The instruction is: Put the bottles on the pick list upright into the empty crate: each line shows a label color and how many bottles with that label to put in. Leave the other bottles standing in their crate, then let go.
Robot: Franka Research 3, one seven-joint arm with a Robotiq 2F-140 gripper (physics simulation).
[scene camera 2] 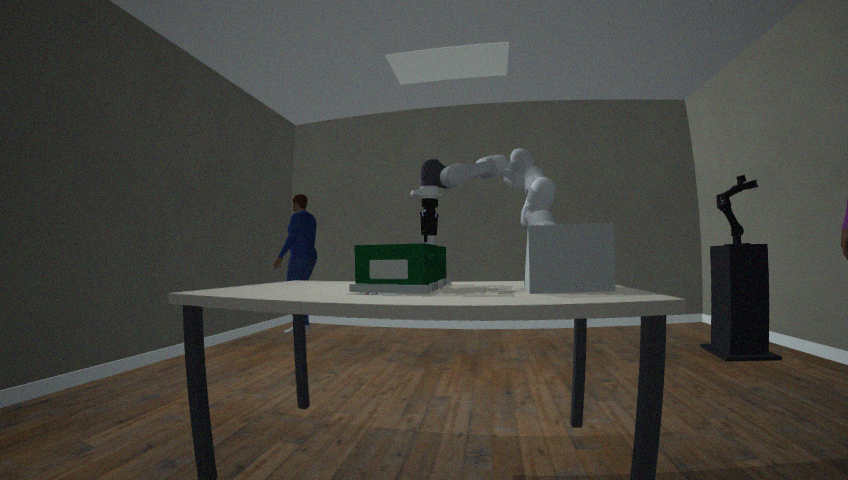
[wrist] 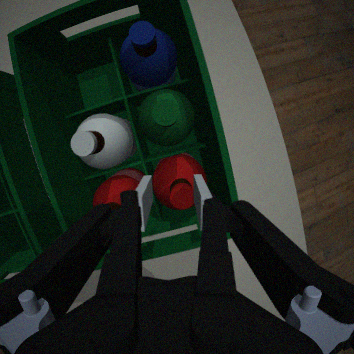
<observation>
A blue bottle shows in the wrist view (147, 55). A green bottle shows in the wrist view (165, 117).
</observation>
